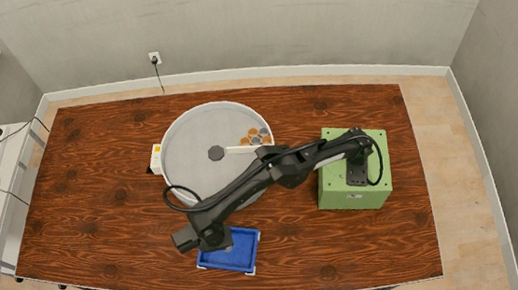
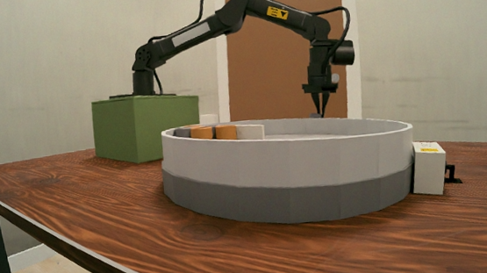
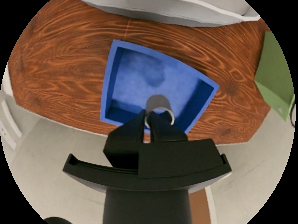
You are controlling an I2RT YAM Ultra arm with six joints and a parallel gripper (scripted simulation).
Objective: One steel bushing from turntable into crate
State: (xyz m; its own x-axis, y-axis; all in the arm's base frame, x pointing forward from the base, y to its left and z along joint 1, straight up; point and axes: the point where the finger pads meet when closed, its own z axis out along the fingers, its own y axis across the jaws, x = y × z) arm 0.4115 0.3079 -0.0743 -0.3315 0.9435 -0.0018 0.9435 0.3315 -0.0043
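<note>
Right now the blue crate is 2 cm behind my hand, 1 cm to the right of it and 6 cm below it. Round my hand: round grey turntable: 8 cm ahead, 35 cm to the right, 4 cm below.
</note>
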